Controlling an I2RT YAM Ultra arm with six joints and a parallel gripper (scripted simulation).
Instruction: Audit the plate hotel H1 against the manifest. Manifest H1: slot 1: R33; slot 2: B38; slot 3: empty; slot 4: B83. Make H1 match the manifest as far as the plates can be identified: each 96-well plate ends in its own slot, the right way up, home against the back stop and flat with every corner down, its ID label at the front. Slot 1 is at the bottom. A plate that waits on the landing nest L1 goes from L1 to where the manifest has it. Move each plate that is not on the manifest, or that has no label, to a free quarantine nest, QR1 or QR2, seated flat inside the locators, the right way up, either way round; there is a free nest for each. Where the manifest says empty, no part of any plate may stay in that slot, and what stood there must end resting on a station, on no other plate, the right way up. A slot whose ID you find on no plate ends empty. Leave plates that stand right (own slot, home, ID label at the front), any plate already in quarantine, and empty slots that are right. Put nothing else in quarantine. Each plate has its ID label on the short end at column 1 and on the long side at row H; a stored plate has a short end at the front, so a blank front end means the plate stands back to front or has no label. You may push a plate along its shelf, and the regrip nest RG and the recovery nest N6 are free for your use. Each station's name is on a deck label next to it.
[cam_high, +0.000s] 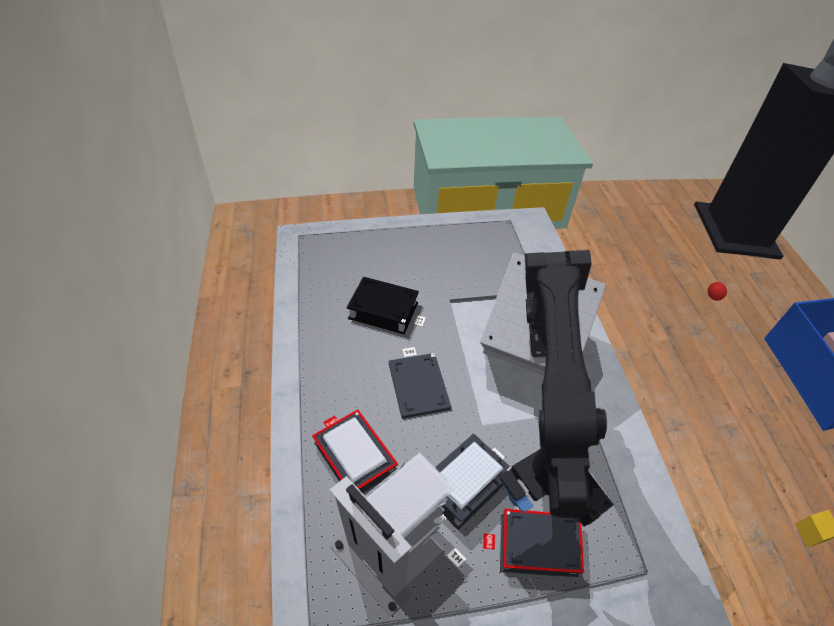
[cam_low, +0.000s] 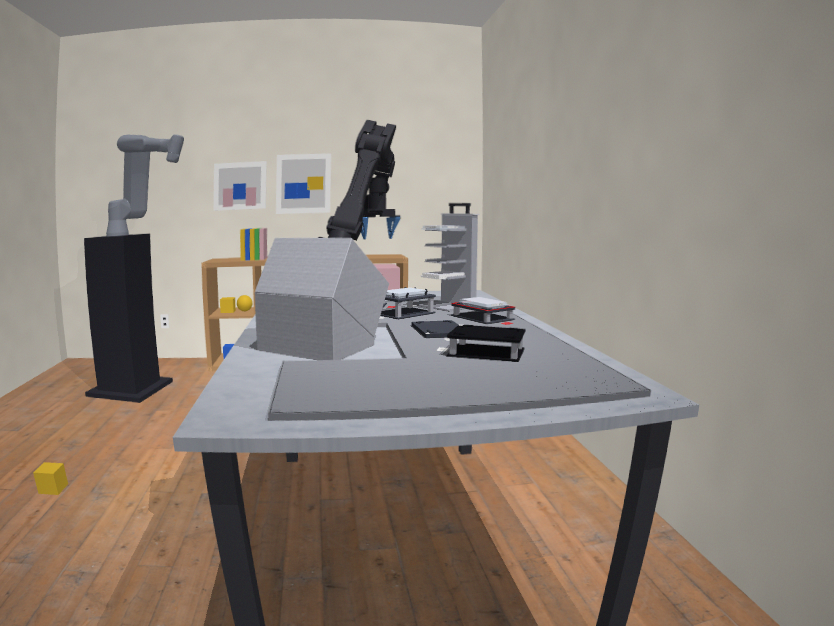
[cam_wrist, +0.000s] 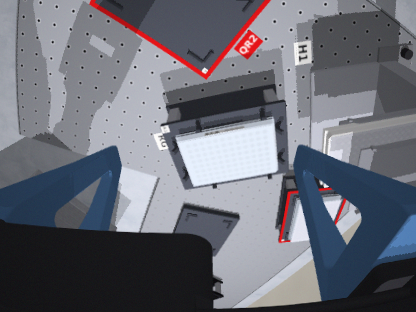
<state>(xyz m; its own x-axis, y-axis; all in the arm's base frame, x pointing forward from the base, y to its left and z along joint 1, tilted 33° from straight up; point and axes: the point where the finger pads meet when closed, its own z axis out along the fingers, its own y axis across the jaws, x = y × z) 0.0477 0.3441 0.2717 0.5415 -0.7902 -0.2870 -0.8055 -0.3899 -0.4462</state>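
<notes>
The regrip nest RG is 100 mm ahead of my hand, 90 mm to the right of it and 190 mm below it. Round my hand: H1 deck label: 110 mm ahead, 70 mm to the left, 240 mm below; then quarantine nest QR2: 60 mm behind, 40 mm to the left, 210 mm below; then white 96-well plate: 220 mm ahead, 40 mm to the left, 130 mm below.
</notes>
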